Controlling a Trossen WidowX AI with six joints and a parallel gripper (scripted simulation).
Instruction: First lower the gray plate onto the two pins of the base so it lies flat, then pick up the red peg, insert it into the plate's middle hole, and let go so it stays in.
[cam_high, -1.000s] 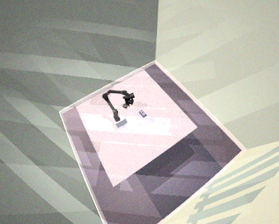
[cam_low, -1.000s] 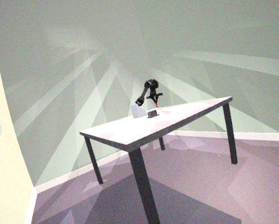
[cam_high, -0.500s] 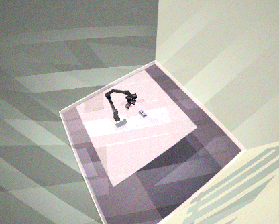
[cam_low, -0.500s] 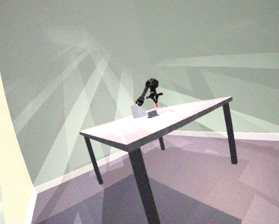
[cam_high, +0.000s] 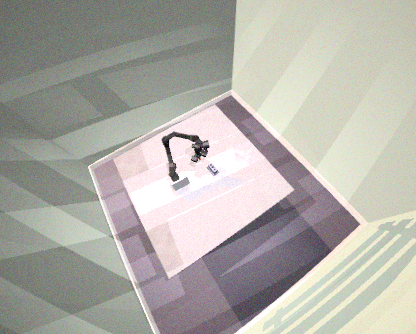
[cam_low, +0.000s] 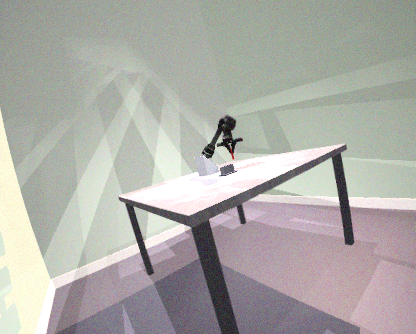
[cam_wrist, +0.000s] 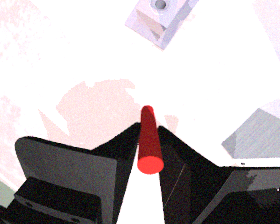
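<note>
The gray plate lies 80 mm ahead of my gripper tip, 120 mm to the right of it and 70 mm below it. Round my gripper tip: base: 80 mm ahead, 120 mm to the right, 110 mm below; then red peg: right at my gripper tip.
</note>
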